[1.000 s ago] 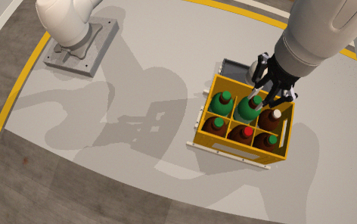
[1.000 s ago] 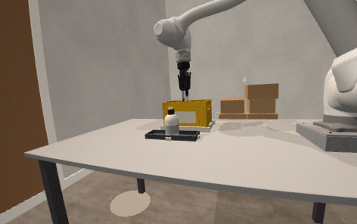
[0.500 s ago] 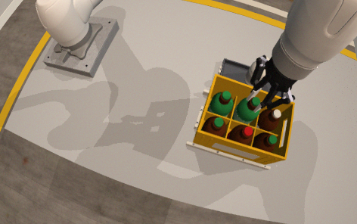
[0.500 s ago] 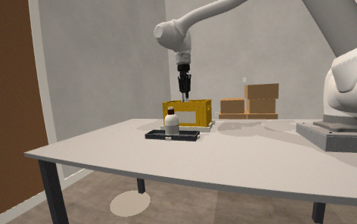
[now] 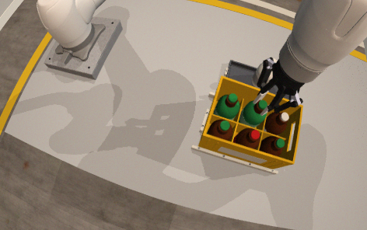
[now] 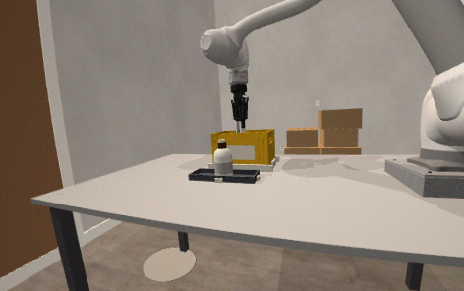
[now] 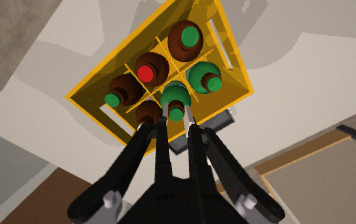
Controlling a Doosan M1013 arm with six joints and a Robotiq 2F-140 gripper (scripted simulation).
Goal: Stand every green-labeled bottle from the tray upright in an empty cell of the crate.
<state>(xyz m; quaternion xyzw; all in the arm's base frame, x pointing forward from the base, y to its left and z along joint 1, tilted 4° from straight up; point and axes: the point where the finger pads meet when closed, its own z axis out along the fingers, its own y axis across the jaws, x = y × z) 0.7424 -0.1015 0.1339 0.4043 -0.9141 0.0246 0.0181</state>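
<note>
My hand is 4 cm to the left of the yellow crate and 11 cm above it. From my hand the other things lie so: red-capped bottle: 9 cm to the right, 11 cm below; then brown bottle: 8 cm ahead, 11 cm below; then white-labeled bottle: 2 cm ahead, 18 cm to the left, 11 cm below.
</note>
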